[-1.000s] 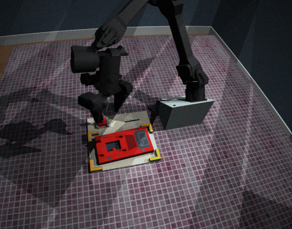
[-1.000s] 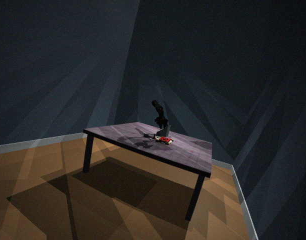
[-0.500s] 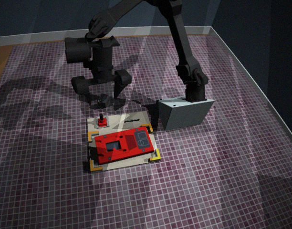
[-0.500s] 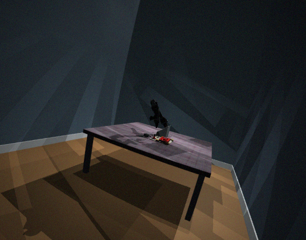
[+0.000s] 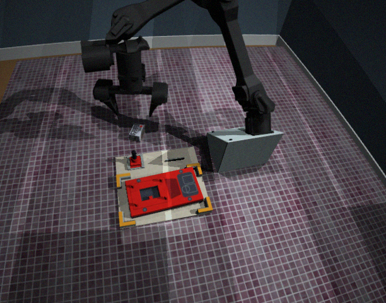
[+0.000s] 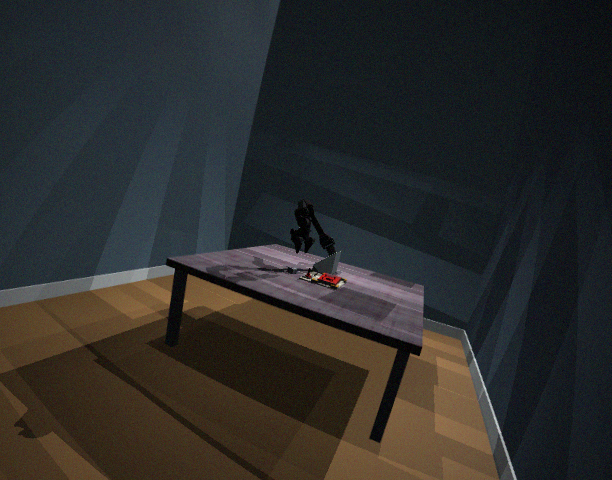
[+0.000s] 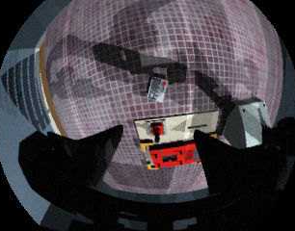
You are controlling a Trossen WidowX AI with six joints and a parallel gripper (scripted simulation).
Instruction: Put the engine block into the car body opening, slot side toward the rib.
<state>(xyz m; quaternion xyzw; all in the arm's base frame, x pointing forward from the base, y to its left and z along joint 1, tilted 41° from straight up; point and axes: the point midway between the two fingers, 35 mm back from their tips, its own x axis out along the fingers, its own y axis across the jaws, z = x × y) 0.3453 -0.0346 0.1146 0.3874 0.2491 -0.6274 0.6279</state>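
My gripper tip is now 40 mm to the left of the grey engine block and 120 mm above it.
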